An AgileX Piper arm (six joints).
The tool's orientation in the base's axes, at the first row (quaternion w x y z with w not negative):
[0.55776, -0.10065, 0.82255, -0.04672]
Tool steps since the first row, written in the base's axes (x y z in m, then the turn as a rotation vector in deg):
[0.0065, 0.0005, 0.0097, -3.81, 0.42, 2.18]
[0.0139, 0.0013, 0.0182, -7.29, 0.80, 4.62]
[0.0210, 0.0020, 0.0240, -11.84, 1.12, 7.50]
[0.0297, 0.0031, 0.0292, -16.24, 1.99, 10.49]
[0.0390, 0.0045, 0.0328, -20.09, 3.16, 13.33]
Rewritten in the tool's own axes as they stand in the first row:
[-0.0112, -0.0021, 0.0024, -0.71, 0.43, -4.33]
[-0.0218, -0.0038, 0.0061, -1.76, 0.73, -8.45]
[-0.0297, -0.0050, 0.0106, -2.82, 1.02, -13.74]
[-0.0378, -0.0059, 0.0167, -4.15, 1.80, -18.90]
[-0.0447, -0.0062, 0.0241, -5.61, 2.84, -23.49]

